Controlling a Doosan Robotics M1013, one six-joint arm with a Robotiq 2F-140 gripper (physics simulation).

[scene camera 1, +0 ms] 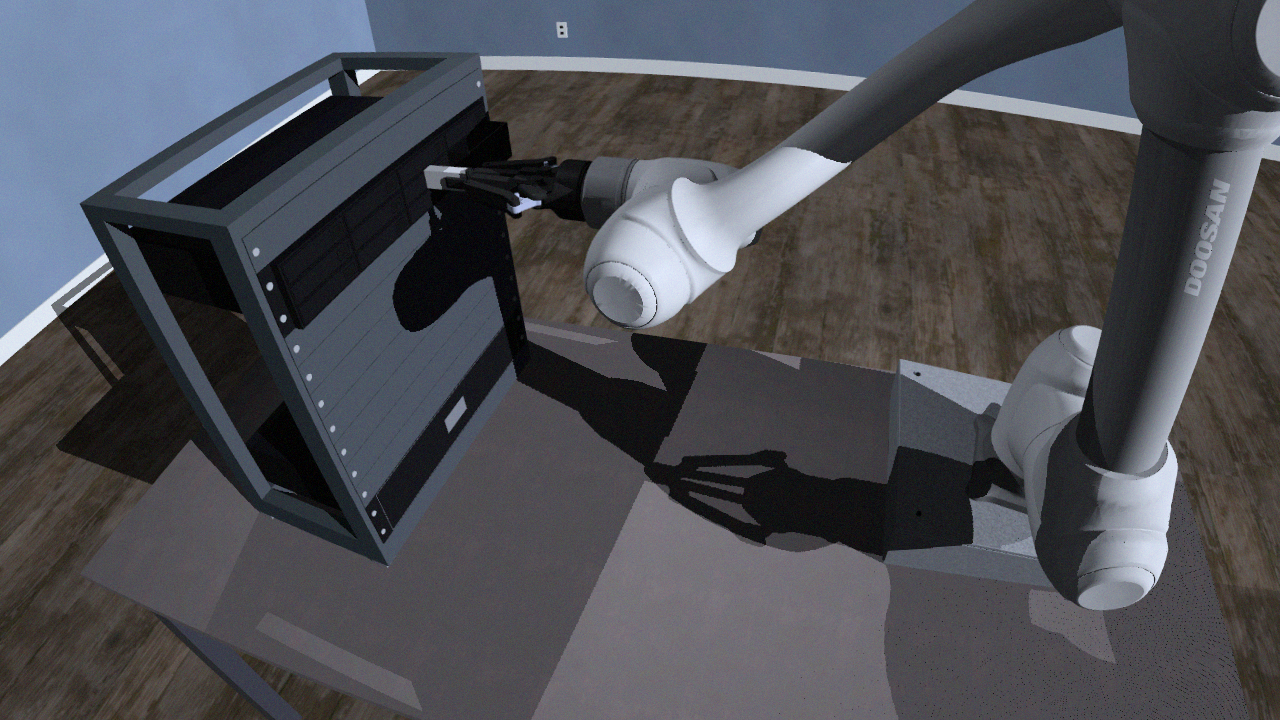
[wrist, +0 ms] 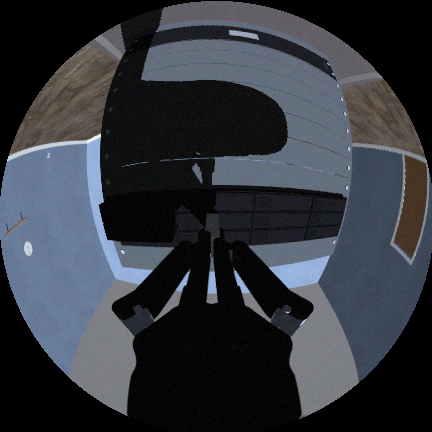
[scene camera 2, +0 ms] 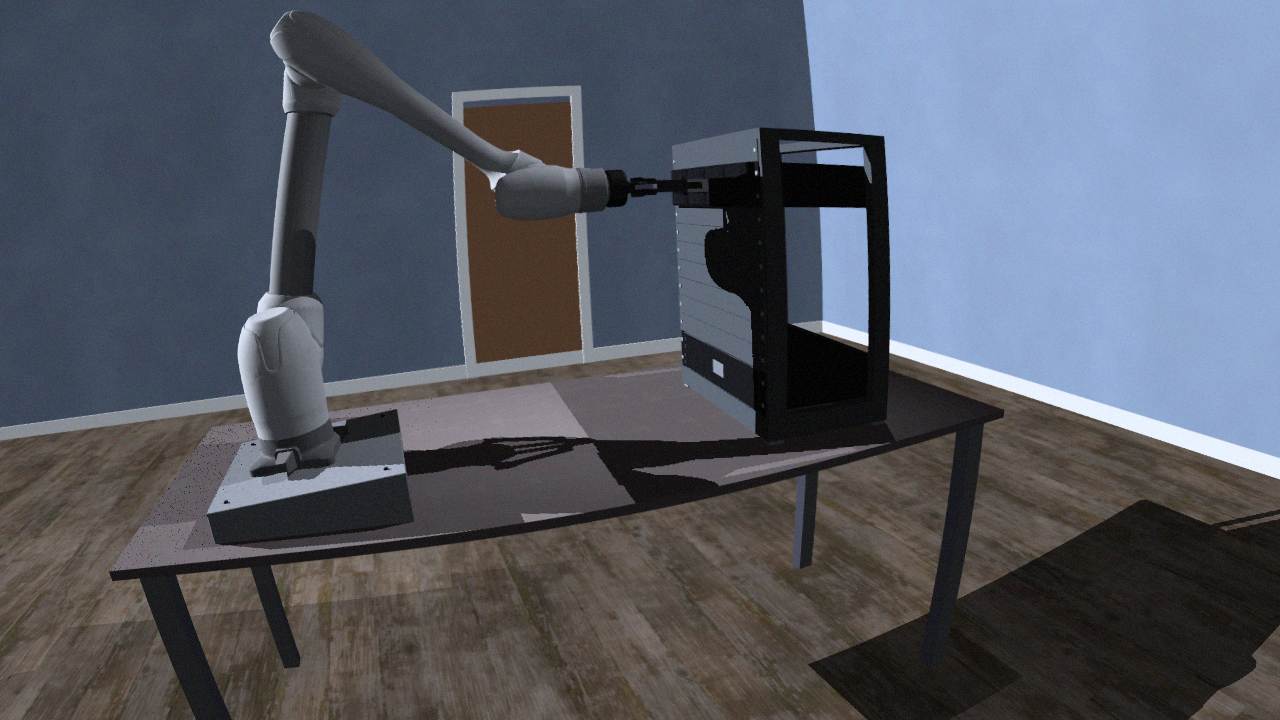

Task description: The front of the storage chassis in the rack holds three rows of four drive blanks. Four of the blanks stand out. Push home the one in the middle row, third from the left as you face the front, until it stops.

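Seen in the pictures: gripper, fingertip midpoint: (scene camera 1: 428,176) (wrist: 211,222); arm's base, origin of the base link: (scene camera 1: 1022,472) (scene camera 2: 301,453).
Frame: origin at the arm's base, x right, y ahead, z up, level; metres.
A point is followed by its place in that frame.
Observation:
The black storage chassis (scene camera 1: 322,259) {x -0.396, y 0.858, z 0.439 m} (scene camera 2: 738,183) {x -0.015, y 0.866, z 0.430 m} (wrist: 280,215) {x -0.283, y 0.866, z 0.420 m} sits high in the rack. The wrist view is upside down. My gripper (scene camera 1: 444,176) {x -0.177, y 0.873, z 0.429 m} (scene camera 2: 696,186) {x -0.177, y 0.873, z 0.429 m} (wrist: 211,222) {x -0.177, y 0.873, z 0.429 m} is shut and empty, pointing straight at the chassis front. Its fingertips are at the third column, seemingly at the middle-row blank (wrist: 237,219) {x -0.214, y 0.870, z 0.426 m}, touching or nearly touching it. The fingers and shadow hide part of that blank; its visible part looks about level with the column to its left. Dark blanks (scene camera 1: 490,141) {x -0.066, y 0.845, z 0.433 m} (wrist: 140,220) {x -0.084, y 0.844, z 0.411 m} stand out at the right end; how many is hidden in shadow.
The rack (scene camera 1: 344,143) {x -0.296, y 0.882, z 0.535 m} (scene camera 2: 771,295) {x 0.015, y 0.911, z 0.220 m} stands on the table (scene camera 1: 716,608) {x -0.348, y 0.391, z -0.072 m} (scene camera 2: 501,416) {x -0.373, y 0.406, z -0.072 m}, with grey panels below the chassis. The protruding blanks are close beside the fingers. The arm's base block (scene camera 1: 948,559) {x -0.176, y 0.090, z -0.037 m} (scene camera 2: 313,510) {x 0.205, y 0.067, z -0.031 m} is at the table's other end.

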